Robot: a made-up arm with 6 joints. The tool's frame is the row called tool.
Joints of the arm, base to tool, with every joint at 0 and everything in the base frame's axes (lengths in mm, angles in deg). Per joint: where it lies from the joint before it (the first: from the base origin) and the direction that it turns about. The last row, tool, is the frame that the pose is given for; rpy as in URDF.
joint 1: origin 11 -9 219 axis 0 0 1
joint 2: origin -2 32 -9 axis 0 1 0
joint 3: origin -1 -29 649 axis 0 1 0
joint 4: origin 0 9 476 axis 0 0 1
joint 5: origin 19 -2 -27 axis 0 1 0
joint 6: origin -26 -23 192 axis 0 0 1
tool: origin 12 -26 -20 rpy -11.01 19.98 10.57
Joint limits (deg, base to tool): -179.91..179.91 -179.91..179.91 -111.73..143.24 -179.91..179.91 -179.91..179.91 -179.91..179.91
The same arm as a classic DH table. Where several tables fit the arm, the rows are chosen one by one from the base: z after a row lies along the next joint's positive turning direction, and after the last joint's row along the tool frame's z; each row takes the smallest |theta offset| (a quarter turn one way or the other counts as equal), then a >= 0, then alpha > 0; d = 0 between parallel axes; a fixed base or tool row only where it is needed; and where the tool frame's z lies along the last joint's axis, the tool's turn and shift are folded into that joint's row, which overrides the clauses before.
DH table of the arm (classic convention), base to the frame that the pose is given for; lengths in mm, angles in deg. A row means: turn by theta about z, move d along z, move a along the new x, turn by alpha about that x. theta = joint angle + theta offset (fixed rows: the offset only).
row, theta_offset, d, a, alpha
base (fixed), -39.29, 0.0, 14.2, 0.00
joint 1, 39.29, 210.0, -2.0, -90.00
joint 2, 89.91, 0.0, -649.0, 0.00
joint 3, -89.91, 12.0, 0.0, 90.00
joint 4, 0.00, 449.0, 19.0, -90.00
joint 5, 0.00, -25.0, -26.0, 90.00
joint 6, -49.77, 190.2, 27.6, -22.70
tool (fixed), 62.29, -19.8, 0.0, 0.00
Joint limits (deg, base to tool): -179.91..179.91 -179.91..179.91 -111.73..143.24 -179.91..179.91 -179.91..179.91 -179.91..179.91

